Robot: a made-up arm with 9 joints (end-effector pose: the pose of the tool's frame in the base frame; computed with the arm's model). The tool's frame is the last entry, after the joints.
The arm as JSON. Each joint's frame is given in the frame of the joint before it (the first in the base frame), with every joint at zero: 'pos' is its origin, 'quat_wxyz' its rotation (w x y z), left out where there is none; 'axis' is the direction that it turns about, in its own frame. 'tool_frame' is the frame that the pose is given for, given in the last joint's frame.
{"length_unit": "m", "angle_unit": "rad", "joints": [
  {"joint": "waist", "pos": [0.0, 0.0, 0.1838], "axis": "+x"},
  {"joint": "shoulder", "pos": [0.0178, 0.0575, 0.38], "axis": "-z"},
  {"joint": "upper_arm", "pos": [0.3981, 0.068, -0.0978], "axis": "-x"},
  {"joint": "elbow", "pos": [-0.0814, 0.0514, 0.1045], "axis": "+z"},
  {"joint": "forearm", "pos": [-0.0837, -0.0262, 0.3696], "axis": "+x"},
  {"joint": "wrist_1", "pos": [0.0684, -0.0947, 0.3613], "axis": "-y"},
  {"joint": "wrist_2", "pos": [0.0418, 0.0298, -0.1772], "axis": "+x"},
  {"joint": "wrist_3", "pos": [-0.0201, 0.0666, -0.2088], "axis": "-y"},
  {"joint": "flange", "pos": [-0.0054, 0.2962, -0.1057], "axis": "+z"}
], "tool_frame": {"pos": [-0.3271, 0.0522, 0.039]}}
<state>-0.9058 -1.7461 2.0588 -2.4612 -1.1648 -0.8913 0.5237 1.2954 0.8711</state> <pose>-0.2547 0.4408 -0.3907 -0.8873 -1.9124 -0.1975</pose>
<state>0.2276 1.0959 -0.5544 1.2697 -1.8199 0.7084 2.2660 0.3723 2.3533</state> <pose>0.1307 0.0548 0.9358 0.4056 1.4157 -2.7073</pose>
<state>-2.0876 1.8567 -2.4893 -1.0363 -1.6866 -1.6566 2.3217 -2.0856 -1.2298</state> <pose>-0.5814 -0.1114 0.9617 1.1872 1.4358 0.3461</pose>
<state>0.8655 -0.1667 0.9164 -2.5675 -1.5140 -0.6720 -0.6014 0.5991 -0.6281</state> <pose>0.6401 0.5475 0.7787 -1.0149 2.0756 -1.6247</pose>
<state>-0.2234 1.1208 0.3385 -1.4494 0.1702 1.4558 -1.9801 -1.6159 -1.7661</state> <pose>-0.4323 0.3837 1.1950 -0.4938 0.1057 -0.0055</pose>
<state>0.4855 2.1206 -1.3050 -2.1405 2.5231 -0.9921 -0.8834 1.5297 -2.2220</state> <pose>-0.5644 -0.4924 1.1046 0.2690 1.2454 -0.6229</pose>
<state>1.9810 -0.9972 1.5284 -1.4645 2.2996 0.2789 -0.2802 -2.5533 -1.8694</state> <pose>-0.8137 -0.5850 0.7492 1.1581 0.3340 -0.1173</pose>
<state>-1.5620 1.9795 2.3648 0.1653 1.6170 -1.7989 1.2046 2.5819 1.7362</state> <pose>0.6062 0.1403 0.5521 -1.4381 0.6409 -2.1055</pose>
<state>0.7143 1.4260 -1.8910 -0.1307 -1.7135 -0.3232 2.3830 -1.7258 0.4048</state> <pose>-0.7181 -0.5352 0.2239 2.2732 -1.6464 0.8267</pose>
